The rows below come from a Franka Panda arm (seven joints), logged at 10 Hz.
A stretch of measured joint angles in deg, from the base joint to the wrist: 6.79 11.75 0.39 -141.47 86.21 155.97 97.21; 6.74 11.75 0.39 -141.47 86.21 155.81 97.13; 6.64 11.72 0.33 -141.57 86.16 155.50 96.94; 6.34 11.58 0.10 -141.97 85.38 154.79 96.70; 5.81 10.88 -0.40 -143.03 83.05 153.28 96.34; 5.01 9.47 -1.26 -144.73 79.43 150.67 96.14; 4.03 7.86 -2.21 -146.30 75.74 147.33 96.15; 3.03 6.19 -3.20 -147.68 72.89 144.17 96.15; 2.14 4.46 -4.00 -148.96 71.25 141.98 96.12; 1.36 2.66 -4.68 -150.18 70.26 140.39 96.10
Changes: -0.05 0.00 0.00 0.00 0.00 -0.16 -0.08; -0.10 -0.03 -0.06 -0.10 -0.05 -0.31 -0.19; -0.30 -0.14 -0.23 -0.40 -0.78 -0.71 -0.24; -0.53 -0.70 -0.50 -1.06 -2.33 -1.51 -0.36; -0.80 -1.41 -0.86 -1.70 -3.62 -2.61 -0.20; -0.98 -1.61 -0.95 -1.57 -3.69 -3.34 0.01; -1.00 -1.67 -0.99 -1.38 -2.85 -3.16 0.00; -0.89 -1.73 -0.80 -1.28 -1.64 -2.19 -0.03; -0.78 -1.80 -0.68 -1.22 -0.99 -1.59 -0.02
